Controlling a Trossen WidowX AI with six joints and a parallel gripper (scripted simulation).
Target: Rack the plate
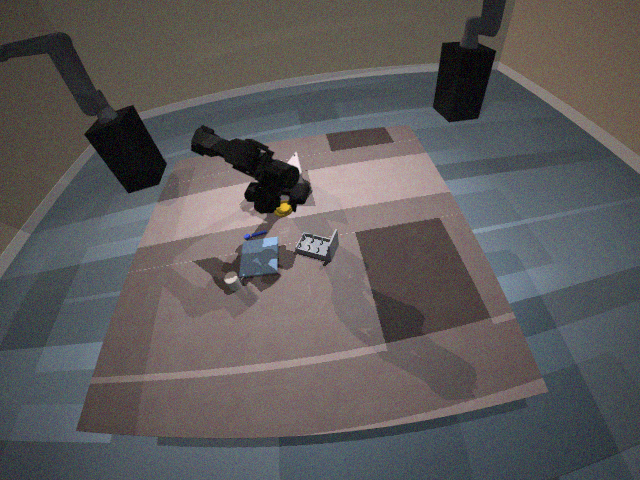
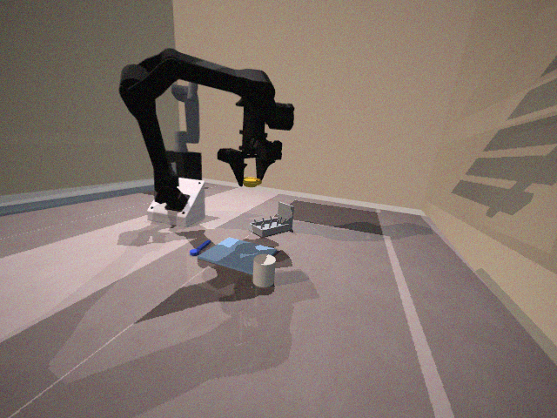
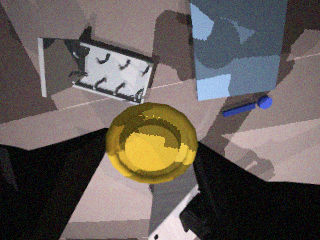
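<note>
My gripper tip is 5 cm short of the grey dish rack, 7 cm to the right of it and 13 cm above it. From my gripper tip the other things lie so: yellow plate (1 cm above); small blue spoon (7 cm behind, 15 cm to the right, 15 cm below); cream cup (13 cm ahead, 21 cm to the right, 13 cm below).
</note>
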